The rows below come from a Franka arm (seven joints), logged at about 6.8 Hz.
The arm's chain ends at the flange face. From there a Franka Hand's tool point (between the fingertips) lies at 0.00 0.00 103.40 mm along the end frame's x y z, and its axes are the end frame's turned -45 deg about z.
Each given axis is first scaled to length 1.
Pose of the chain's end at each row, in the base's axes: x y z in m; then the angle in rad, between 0 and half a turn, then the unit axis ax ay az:
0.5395 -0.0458 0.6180 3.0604 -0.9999 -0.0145 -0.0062
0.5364 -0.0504 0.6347 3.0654 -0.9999 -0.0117 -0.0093
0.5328 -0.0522 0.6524 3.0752 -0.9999 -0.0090 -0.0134
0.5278 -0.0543 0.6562 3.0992 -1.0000 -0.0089 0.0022
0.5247 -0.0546 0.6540 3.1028 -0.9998 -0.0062 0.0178
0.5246 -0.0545 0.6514 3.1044 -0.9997 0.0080 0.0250
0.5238 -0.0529 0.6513 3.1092 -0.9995 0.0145 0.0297
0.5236 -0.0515 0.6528 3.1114 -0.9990 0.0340 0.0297
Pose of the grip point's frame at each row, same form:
0.5407 -0.0374 0.5149 3.0713 -0.9180 -0.3959 -0.0213
0.5382 -0.0425 0.5316 3.0783 -0.9191 -0.3934 -0.0232
0.5355 -0.0453 0.5493 3.0905 -0.9201 -0.3909 -0.0251
0.5273 -0.0499 0.5529 3.1007 -0.9204 -0.3909 -0.0061
0.5210 -0.0506 0.5507 3.0921 -0.9215 -0.3884 0.0090
0.5195 -0.0506 0.5482 3.0881 -0.9268 -0.3752 0.0160
0.5177 -0.0495 0.5481 3.0889 -0.9291 -0.3692 0.0212
0.5176 -0.0482 0.5496 3.0910 -0.9361 -0.3510 0.0217

